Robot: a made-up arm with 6 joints.
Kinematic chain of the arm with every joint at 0, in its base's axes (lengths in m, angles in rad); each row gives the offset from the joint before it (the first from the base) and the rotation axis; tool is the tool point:
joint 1: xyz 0 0 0.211 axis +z
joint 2: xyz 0 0.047 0 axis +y
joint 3: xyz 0 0 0.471 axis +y
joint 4: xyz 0 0 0.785 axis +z
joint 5: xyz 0 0 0 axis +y
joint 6: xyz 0 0 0.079 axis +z
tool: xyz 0 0 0
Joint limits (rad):
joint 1: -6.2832..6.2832
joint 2: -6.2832..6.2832
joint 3: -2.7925..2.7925
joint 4: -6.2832..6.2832
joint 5: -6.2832..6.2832
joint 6: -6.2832..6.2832
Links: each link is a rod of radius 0.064 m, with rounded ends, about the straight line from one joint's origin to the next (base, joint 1, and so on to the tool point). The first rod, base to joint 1, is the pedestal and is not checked.
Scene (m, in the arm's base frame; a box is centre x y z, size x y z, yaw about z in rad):
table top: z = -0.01
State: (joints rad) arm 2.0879 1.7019 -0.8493 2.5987 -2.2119 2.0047
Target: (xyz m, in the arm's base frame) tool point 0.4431 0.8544 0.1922
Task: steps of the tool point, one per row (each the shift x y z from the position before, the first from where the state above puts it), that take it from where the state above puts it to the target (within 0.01 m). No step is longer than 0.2 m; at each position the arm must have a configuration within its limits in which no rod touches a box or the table.
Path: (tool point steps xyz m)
1: 0.0964 0.1162 -0.0364
2: 0.1228 0.0860 -0.0433
3: 0.1406 0.0501 -0.0485
4: 0.1484 0.0110 -0.0527
5: 0.1457 -0.0289 -0.0551
6: 0.1330 -0.0668 -0.0563
7: 0.1108 -0.0998 -0.0558
8: 0.0809 -0.1261 -0.0538

